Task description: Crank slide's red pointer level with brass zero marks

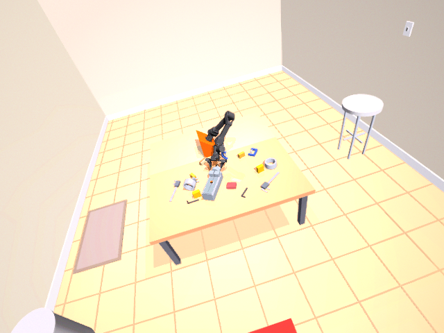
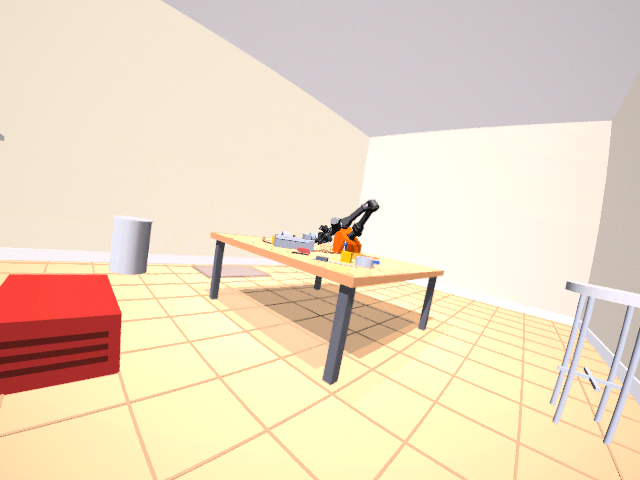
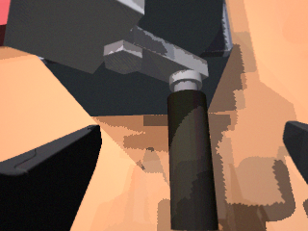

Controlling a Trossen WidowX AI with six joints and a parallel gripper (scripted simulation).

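Right now the dark crank handle is 2 cm above my gripper tip, 1 cm to the left of it and 1 cm behind it. Round my gripper tip: red pointer: 16 cm ahead, 6 cm to the right, 3 cm above; red block: 20 cm ahead, 9 cm to the left, 4 cm below.
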